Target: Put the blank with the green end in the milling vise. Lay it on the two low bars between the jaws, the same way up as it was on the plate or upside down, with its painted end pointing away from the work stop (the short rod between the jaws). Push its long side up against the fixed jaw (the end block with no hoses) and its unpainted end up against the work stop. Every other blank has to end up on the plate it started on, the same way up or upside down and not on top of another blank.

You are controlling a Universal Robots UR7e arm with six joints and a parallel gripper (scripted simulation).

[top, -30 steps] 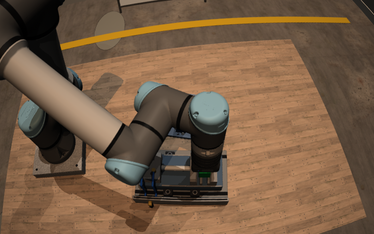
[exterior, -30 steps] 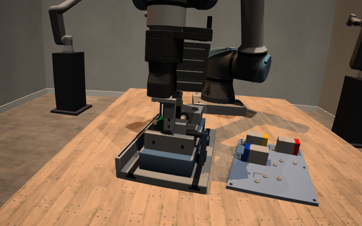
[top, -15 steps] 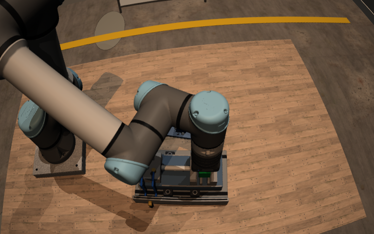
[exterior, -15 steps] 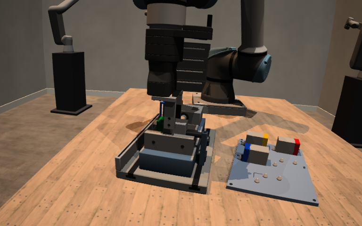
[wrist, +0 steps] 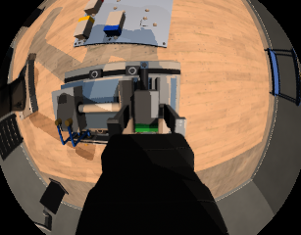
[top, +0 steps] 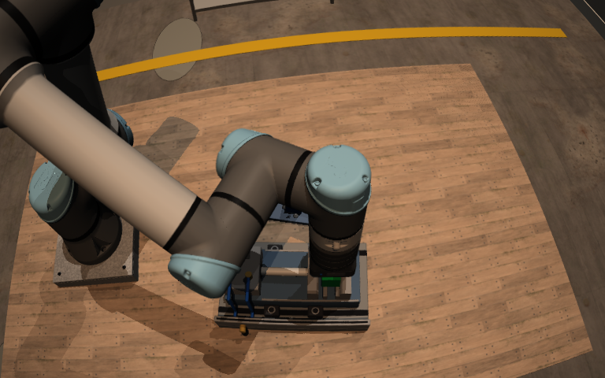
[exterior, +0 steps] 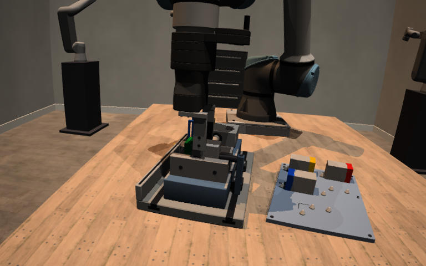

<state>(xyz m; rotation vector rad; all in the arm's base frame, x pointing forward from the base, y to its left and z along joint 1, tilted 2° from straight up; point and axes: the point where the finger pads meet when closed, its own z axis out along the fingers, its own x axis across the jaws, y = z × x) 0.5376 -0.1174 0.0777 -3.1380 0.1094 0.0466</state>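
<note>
The green-ended blank is 3 cm below my hand. Also, from my hand: hosed end block 17 cm behind, 1 cm to the left, 5 cm below; work stop rod 5 cm to the left, 4 cm below; fixed jaw 3 cm ahead, 5 cm below.
</note>
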